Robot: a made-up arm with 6 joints. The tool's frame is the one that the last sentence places. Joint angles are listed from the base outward.
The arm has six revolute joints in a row. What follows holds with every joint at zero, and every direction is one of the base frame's. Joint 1 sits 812.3 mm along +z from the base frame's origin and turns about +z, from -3.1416 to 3.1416 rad. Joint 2 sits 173.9 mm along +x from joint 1 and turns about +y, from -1.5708 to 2.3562 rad. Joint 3 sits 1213.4 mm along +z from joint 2 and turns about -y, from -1.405 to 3.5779 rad. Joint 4 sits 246 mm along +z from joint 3 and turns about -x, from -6.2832 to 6.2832 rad. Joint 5 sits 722.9 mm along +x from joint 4 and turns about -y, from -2.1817 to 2.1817 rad. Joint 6 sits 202.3 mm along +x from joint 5 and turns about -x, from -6.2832 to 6.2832 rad. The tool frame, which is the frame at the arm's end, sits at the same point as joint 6; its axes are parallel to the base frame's.
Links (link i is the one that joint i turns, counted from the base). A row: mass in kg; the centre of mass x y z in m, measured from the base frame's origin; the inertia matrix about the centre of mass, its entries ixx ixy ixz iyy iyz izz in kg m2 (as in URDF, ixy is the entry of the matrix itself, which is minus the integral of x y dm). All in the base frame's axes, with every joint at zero. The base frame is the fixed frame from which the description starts. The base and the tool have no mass.
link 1: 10.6; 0.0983 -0.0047 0.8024; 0.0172 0 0 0.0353 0 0.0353
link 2: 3.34; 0.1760 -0.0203 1.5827; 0.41 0 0 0.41 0 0.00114
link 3: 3.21; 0.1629 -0.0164 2.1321; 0.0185 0 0 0.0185 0 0.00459
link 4: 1.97; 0.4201 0.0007 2.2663; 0.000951 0 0 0.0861 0 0.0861
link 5: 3.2; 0.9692 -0.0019 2.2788; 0.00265 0 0 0.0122 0 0.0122
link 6: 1.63; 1.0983 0.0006 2.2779; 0.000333 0 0 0.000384 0 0.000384
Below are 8 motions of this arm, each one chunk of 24 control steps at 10 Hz.
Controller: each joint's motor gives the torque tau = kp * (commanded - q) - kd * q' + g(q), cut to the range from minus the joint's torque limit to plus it. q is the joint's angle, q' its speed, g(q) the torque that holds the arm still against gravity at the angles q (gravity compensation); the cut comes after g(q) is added. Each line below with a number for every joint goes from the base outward.
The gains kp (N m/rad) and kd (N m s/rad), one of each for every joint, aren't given. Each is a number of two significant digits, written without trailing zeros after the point. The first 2 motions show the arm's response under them.
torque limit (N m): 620 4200 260 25 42 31
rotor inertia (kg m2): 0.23 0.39 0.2 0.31 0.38 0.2
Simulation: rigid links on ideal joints. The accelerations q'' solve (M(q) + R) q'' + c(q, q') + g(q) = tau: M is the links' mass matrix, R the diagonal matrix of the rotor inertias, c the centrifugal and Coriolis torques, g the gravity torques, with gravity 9.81 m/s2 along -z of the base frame. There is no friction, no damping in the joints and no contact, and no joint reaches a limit. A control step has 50 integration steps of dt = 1/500 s. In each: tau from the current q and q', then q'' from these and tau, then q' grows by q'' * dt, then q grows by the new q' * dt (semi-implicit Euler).
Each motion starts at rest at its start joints. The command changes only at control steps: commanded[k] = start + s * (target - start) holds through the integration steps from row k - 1 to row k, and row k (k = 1, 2, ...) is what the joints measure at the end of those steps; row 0 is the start. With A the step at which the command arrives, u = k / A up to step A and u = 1 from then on. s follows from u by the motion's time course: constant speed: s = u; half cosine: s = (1 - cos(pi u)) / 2; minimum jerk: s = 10 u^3 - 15 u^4 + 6 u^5; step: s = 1 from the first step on.
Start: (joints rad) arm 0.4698 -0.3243 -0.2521 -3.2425 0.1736 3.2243
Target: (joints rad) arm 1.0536 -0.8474 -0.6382 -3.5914 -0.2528 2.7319
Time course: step
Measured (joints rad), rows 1 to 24:
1: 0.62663 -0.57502 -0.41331 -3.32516 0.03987 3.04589
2: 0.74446 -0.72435 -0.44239 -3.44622 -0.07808 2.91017
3: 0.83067 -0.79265 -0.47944 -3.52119 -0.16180 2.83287
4: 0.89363 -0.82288 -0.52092 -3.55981 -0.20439 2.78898
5: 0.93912 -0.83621 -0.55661 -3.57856 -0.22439 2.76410
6: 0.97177 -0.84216 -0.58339 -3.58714 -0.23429 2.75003
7: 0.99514 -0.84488 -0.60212 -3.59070 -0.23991 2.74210
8: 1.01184 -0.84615 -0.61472 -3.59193 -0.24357 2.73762
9: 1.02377 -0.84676 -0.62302 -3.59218 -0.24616 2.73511
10: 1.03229 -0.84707 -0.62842 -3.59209 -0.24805 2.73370
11: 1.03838 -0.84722 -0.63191 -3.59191 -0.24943 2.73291
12: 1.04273 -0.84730 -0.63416 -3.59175 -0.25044 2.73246
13: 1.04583 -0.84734 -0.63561 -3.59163 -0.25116 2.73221
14: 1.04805 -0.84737 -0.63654 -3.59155 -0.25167 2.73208
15: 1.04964 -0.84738 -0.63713 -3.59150 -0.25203 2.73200
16: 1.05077 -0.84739 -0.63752 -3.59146 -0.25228 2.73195
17: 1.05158 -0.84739 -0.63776 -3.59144 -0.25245 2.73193
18: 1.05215 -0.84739 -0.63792 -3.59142 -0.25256 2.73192
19: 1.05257 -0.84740 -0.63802 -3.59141 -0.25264 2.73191
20: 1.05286 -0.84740 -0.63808 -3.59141 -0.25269 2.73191
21: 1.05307 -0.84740 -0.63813 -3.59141 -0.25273 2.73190
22: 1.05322 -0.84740 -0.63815 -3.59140 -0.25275 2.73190
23: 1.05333 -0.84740 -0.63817 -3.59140 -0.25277 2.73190
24: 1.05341 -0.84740 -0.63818 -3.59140 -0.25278 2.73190
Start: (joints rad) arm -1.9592 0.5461 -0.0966 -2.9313 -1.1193 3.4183
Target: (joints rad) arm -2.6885 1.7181 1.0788 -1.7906 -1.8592 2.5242
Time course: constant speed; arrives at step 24
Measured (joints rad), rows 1 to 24:
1: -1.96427 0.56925 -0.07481 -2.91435 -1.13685 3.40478
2: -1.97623 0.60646 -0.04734 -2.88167 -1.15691 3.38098
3: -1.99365 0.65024 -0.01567 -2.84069 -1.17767 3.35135
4: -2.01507 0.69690 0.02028 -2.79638 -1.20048 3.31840
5: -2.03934 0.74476 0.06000 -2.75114 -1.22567 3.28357
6: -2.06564 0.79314 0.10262 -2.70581 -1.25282 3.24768
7: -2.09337 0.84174 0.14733 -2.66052 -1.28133 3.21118
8: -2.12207 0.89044 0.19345 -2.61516 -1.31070 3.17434
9: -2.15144 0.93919 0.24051 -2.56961 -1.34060 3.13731
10: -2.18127 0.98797 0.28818 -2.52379 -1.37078 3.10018
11: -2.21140 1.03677 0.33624 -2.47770 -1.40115 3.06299
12: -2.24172 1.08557 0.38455 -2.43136 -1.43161 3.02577
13: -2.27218 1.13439 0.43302 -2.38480 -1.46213 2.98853
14: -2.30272 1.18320 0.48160 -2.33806 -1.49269 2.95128
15: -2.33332 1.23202 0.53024 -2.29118 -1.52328 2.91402
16: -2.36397 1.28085 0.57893 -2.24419 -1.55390 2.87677
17: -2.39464 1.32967 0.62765 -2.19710 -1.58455 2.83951
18: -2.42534 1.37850 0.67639 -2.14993 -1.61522 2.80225
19: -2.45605 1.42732 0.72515 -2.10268 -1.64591 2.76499
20: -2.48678 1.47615 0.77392 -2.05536 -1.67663 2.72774
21: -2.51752 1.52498 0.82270 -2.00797 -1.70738 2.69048
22: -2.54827 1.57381 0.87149 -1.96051 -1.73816 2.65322
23: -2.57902 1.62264 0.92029 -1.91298 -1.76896 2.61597
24: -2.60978 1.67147 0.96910 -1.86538 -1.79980 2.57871
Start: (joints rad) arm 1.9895 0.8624 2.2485 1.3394 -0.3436 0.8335
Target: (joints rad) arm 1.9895 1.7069 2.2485 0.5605 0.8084 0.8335
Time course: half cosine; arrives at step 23
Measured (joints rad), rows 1 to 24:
1: 1.98946 0.86422 2.24938 1.33910 -0.34179 0.83348
2: 1.98934 0.87081 2.25138 1.33672 -0.33510 0.83344
3: 1.98921 0.88378 2.25338 1.32954 -0.32156 0.83340
4: 1.98910 0.90366 2.25475 1.31575 -0.30008 0.83337
5: 1.98901 0.93041 2.25533 1.29477 -0.27014 0.83336
6: 1.98896 0.96368 2.25519 1.26686 -0.23175 0.83336
7: 1.98895 1.00288 2.25444 1.23270 -0.18529 0.83337
8: 1.98897 1.04732 2.25323 1.19312 -0.13142 0.83339
9: 1.98903 1.09618 2.25170 1.14908 -0.07105 0.83342
10: 1.98911 1.14854 2.24995 1.10156 -0.00527 0.83345
11: 1.98923 1.20344 2.24810 1.05157 0.06474 0.83348
12: 1.98937 1.25984 2.24625 1.00013 0.13770 0.83351
13: 1.98952 1.31671 2.24448 0.94823 0.21228 0.83355
14: 1.98967 1.37297 2.24287 0.89679 0.28716 0.83358
15: 1.98982 1.42758 2.24145 0.84670 0.36098 0.83361
16: 1.98994 1.47952 2.24027 0.79879 0.43243 0.83363
17: 1.99003 1.52783 2.23934 0.75385 0.50021 0.83365
18: 1.99009 1.57160 2.23866 0.71259 0.56309 0.83367
19: 1.99010 1.61002 2.23822 0.67571 0.61990 0.83367
20: 1.99006 1.64239 2.23799 0.64386 0.66957 0.83367
21: 1.99000 1.66808 2.23794 0.61761 0.71116 0.83367
22: 1.98990 1.68664 2.23803 0.59748 0.74383 0.83366
23: 1.98979 1.69771 2.23823 0.58388 0.76694 0.83366
24: 1.98969 1.70292 2.23924 0.57540 0.78193 0.83364

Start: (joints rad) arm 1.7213 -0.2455 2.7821 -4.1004 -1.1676 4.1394
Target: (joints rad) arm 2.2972 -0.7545 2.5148 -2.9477 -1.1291 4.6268
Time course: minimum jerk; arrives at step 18
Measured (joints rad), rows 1 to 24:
1: 1.72154 -0.24589 2.78191 -4.10006 -1.16761 4.13968
2: 1.72322 -0.24856 2.78065 -4.09725 -1.16764 4.14164
3: 1.72815 -0.25598 2.77740 -4.08739 -1.16745 4.14732
4: 1.73811 -0.27016 2.77140 -4.06500 -1.16673 4.15860
5: 1.75449 -0.29229 2.76216 -4.02566 -1.16525 4.17677
6: 1.77808 -0.32263 2.74942 -3.96701 -1.16289 4.20235
7: 1.80904 -0.36058 2.73327 -3.88904 -1.15968 4.23511
8: 1.84688 -0.40482 2.71405 -3.79395 -1.15580 4.27414
9: 1.89055 -0.45348 2.69243 -3.68578 -1.15152 4.31793
10: 1.93854 -0.50430 2.66924 -3.56990 -1.14715 4.36459
11: 1.98902 -0.55487 2.64548 -3.45248 -1.14299 4.41197
12: 2.03997 -0.60276 2.62215 -3.33978 -1.13922 4.45786
13: 2.08930 -0.64577 2.60027 -3.23750 -1.13596 4.50014
14: 2.13498 -0.68209 2.58069 -3.15017 -1.13325 4.53702
15: 2.17525 -0.71050 2.56407 -3.08069 -1.13111 4.56716
16: 2.20878 -0.73060 2.55076 -3.03003 -1.12956 4.58986
17: 2.23497 -0.74292 2.54068 -2.99702 -1.12855 4.60528
18: 2.25414 -0.74921 2.53328 -2.97804 -1.12803 4.61462
19: 2.26763 -0.75209 2.52769 -2.96760 -1.12785 4.61995
20: 2.27698 -0.75339 2.52355 -2.96143 -1.12783 4.62295
21: 2.28340 -0.75397 2.52063 -2.95737 -1.12793 4.62464
22: 2.28780 -0.75424 2.51863 -2.95452 -1.12809 4.62559
23: 2.29079 -0.75437 2.51729 -2.95247 -1.12827 4.62612
24: 2.29284 -0.75443 2.51641 -2.95100 -1.12845 4.62642

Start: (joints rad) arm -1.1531 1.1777 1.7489 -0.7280 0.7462 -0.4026
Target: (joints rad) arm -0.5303 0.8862 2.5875 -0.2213 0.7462 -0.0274
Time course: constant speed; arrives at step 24
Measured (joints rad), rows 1 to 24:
1: -1.14976 1.17264 1.75372 -0.73121 0.74374 -0.39711
2: -1.14056 1.16361 1.76947 -0.72703 0.74262 -0.38721
3: -1.12579 1.15259 1.79327 -0.71203 0.74291 -0.37475
4: -1.10665 1.14073 1.82187 -0.68975 0.74350 -0.36086
5: -1.08450 1.12860 1.85312 -0.66446 0.74389 -0.34618
6: -1.06049 1.11640 1.88580 -0.63886 0.74399 -0.33106
7: -1.03546 1.10421 1.91930 -0.61411 0.74394 -0.31570
8: -1.00990 1.09204 1.95329 -0.59046 0.74383 -0.30022
9: -0.98411 1.07987 1.98760 -0.56772 0.74374 -0.28466
10: -0.95823 1.06771 2.02212 -0.54565 0.74369 -0.26907
11: -0.93232 1.05555 2.05680 -0.52398 0.74368 -0.25346
12: -0.90641 1.04340 2.09156 -0.50255 0.74370 -0.23784
13: -0.88050 1.03125 2.12640 -0.48124 0.74374 -0.22222
14: -0.85460 1.01909 2.16128 -0.46000 0.74380 -0.20658
15: -0.82871 1.00694 2.19619 -0.43880 0.74386 -0.19095
16: -0.80282 0.99479 2.23112 -0.41761 0.74393 -0.17532
17: -0.77694 0.98264 2.26607 -0.39644 0.74401 -0.15968
18: -0.75106 0.97049 2.30102 -0.37528 0.74408 -0.14405
19: -0.72519 0.95835 2.33598 -0.35412 0.74416 -0.12842
20: -0.69932 0.94620 2.37095 -0.33298 0.74424 -0.11278
21: -0.67345 0.93405 2.40592 -0.31184 0.74432 -0.09715
22: -0.64758 0.92190 2.44089 -0.29072 0.74441 -0.08151
23: -0.62172 0.90975 2.47587 -0.26960 0.74449 -0.06588
24: -0.59586 0.89761 2.51085 -0.24850 0.74457 -0.05025

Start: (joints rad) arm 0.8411 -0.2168 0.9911 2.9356 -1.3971 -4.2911
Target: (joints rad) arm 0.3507 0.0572 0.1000 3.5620 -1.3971 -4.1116
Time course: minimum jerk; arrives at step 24
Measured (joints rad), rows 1 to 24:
1: 0.84101 -0.21673 0.99101 2.93572 -1.39716 -4.29105
2: 0.84034 -0.21618 0.99024 2.93663 -1.39753 -4.29073
3: 0.83836 -0.21453 0.98744 2.93958 -1.39830 -4.28976
4: 0.83429 -0.21115 0.98087 2.94595 -1.39935 -4.28779
5: 0.82739 -0.20555 0.96886 2.95692 -1.40044 -4.28453
6: 0.81710 -0.19742 0.95012 2.97338 -1.40136 -4.27976
7: 0.80303 -0.18665 0.92379 2.99584 -1.40195 -4.27339
8: 0.78502 -0.17328 0.88955 3.02440 -1.40212 -4.26541
9: 0.76315 -0.15753 0.84753 3.05879 -1.40184 -4.25590
10: 0.73768 -0.13971 0.79830 3.09836 -1.40113 -4.24504
11: 0.70906 -0.12027 0.74279 3.14214 -1.40004 -4.23306
12: 0.67790 -0.09971 0.68226 3.18893 -1.39863 -4.22026
13: 0.64491 -0.07859 0.61820 3.23734 -1.39701 -4.20697
14: 0.61087 -0.05748 0.55227 3.28595 -1.39527 -4.19354
15: 0.57660 -0.03699 0.48624 3.33333 -1.39353 -4.18034
16: 0.54294 -0.01767 0.42189 3.37817 -1.39188 -4.16771
17: 0.51070 -0.00003 0.36093 3.41934 -1.39042 -4.15598
18: 0.48064 0.01549 0.30493 3.45587 -1.38924 -4.14545
19: 0.45345 0.02857 0.25521 3.48708 -1.38838 -4.13633
20: 0.42968 0.03902 0.21277 3.51253 -1.38788 -4.12878
21: 0.40971 0.04681 0.17820 3.53207 -1.38776 -4.12287
22: 0.39368 0.05208 0.15162 3.54590 -1.38802 -4.11856
23: 0.38145 0.05516 0.13260 3.55458 -1.38868 -4.11569
24: 0.37255 0.05661 0.12006 3.55914 -1.38976 -4.11396

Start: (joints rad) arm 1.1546 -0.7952 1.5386 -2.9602 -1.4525 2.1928
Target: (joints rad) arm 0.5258 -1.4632 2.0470 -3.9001 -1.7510 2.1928
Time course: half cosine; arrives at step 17
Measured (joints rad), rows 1 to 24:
1: 1.15359 -0.79770 1.53801 -2.96259 -1.45245 2.19278
2: 1.14933 -0.80690 1.53847 -2.97251 -1.45324 2.19273
3: 1.13980 -0.82513 1.54373 -2.99424 -1.45671 2.19267
4: 1.12382 -0.85303 1.55594 -3.02983 -1.46407 2.19261
5: 1.10090 -0.89013 1.57576 -3.07930 -1.47567 2.19255
6: 1.07107 -0.93534 1.60289 -3.14112 -1.49129 2.19250
7: 1.03470 -0.98718 1.63649 -3.21262 -1.51044 2.19246
8: 0.99248 -1.04386 1.67535 -3.29046 -1.53245 2.19245
9: 0.94535 -1.10343 1.71807 -3.37111 -1.55657 2.19245
10: 0.89454 -1.16384 1.76312 -3.45130 -1.58200 2.19248
11: 0.84156 -1.22302 1.80892 -3.52826 -1.60794 2.19253
12: 0.78816 -1.27894 1.85393 -3.59987 -1.63357 2.19260
13: 0.73628 -1.32971 1.89668 -3.66450 -1.65811 2.19268
14: 0.68792 -1.37362 1.93578 -3.72087 -1.68075 2.19277
15: 0.64496 -1.40918 1.96997 -3.76775 -1.70069 2.19285
16: 0.60900 -1.43521 1.99810 -3.80391 -1.71715 2.19293
17: 0.58131 -1.45083 2.01920 -3.82812 -1.72943 2.19299
18: 0.56180 -1.45813 2.03245 -3.84418 -1.73779 2.19302
19: 0.54882 -1.46119 2.03932 -3.85810 -1.74319 2.19300
20: 0.54044 -1.46242 2.04274 -3.87080 -1.74646 2.19296
21: 0.53511 -1.46290 2.04447 -3.88115 -1.74839 2.19291
22: 0.53174 -1.46308 2.04540 -3.88861 -1.74951 2.19287
23: 0.52961 -1.46315 2.04594 -3.89347 -1.75015 2.19285
24: 0.52825 -1.46317 2.04627 -3.89639 -1.75052 2.19283

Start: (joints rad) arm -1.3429 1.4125 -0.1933 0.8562 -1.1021 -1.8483
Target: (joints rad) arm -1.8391 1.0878 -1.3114 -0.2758 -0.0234 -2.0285
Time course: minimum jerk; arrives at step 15
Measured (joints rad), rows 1 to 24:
1: -1.34308 1.41207 -0.19413 0.85557 -1.10110 -1.84847
2: -1.34449 1.40914 -0.19993 0.85058 -1.09420 -1.84966
3: -1.34925 1.40130 -0.21653 0.83395 -1.07499 -1.85306
4: -1.35992 1.38684 -0.24931 0.79806 -1.03804 -1.85963
5: -1.37875 1.36514 -0.30184 0.73783 -0.98025 -1.86992
6: -1.40714 1.33667 -0.37517 0.65208 -0.90141 -1.88390
7: -1.44517 1.30282 -0.46771 0.54364 -0.80416 -1.90106
8: -1.49153 1.26561 -0.57544 0.41866 -0.69352 -1.92048
9: -1.54367 1.22749 -0.69246 0.28558 -0.57612 -1.94097
10: -1.59817 1.19099 -0.81173 0.15375 -0.45932 -1.96118
11: -1.65131 1.15850 -0.92595 0.03211 -0.35047 -1.97978
12: -1.69961 1.13195 -1.02844 -0.07192 -0.25605 -1.99564
13: -1.74032 1.11248 -1.11391 -0.15324 -0.18074 -2.00799
14: -1.77190 1.10017 -1.17939 -0.20989 -0.12629 -2.01656
15: -1.79442 1.09370 -1.22530 -0.24394 -0.09048 -2.02179
16: -1.80957 1.09059 -1.25575 -0.26168 -0.06742 -2.02477
17: -1.81955 1.08912 -1.27553 -0.26999 -0.05236 -2.02643
18: -1.82613 1.08841 -1.28831 -0.27360 -0.04245 -2.02735
19: -1.83048 1.08808 -1.29653 -0.27505 -0.03591 -2.02787
20: -1.83336 1.08793 -1.30183 -0.27559 -0.03160 -2.02815
21: -1.83528 1.08786 -1.30524 -0.27577 -0.02877 -2.02831
22: -1.83655 1.08782 -1.30743 -0.27582 -0.02690 -2.02840
23: -1.83740 1.08781 -1.30884 -0.27583 -0.02568 -2.02844
24: -1.83796 1.08780 -1.30975 -0.27582 -0.02489 -2.02847

